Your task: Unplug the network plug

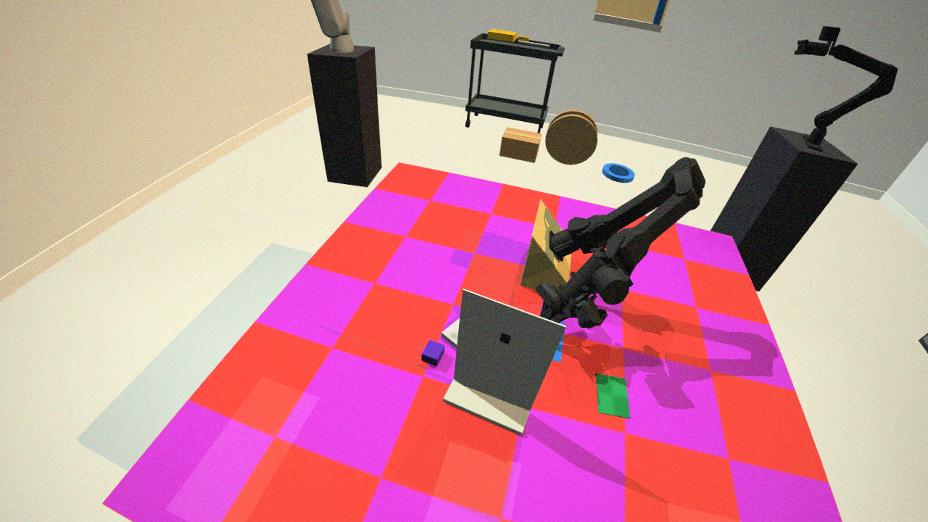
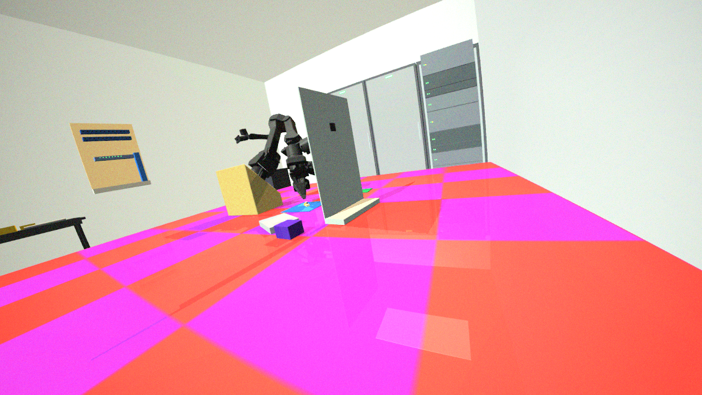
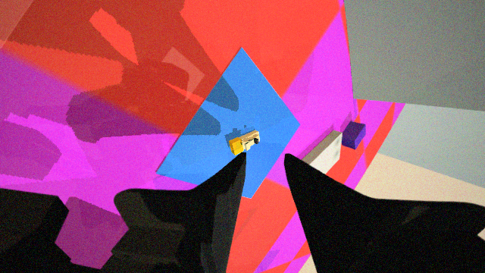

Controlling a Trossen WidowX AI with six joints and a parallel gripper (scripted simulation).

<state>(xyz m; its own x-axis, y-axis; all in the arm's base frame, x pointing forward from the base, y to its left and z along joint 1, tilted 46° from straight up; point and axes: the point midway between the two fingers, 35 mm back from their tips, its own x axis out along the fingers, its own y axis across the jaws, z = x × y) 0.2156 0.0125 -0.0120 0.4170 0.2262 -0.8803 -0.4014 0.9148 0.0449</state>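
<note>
Right now my gripper tip is 30 mm above the network plug. Also, from my gripper tip: grey upright panel: 190 mm ahead, 100 mm to the right, 100 mm above; flat blue square: 30 mm below.
</note>
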